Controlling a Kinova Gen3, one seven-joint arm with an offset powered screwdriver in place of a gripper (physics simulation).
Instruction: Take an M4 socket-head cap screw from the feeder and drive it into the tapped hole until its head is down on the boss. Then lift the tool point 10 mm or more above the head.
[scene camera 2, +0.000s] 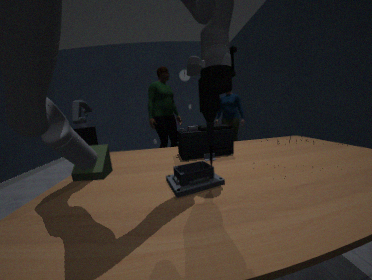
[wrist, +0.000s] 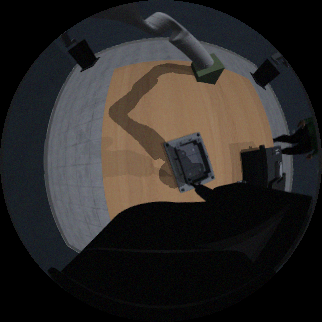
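Labels:
Black screw feeder (wrist: 254, 171), 0.41 m from the lens.

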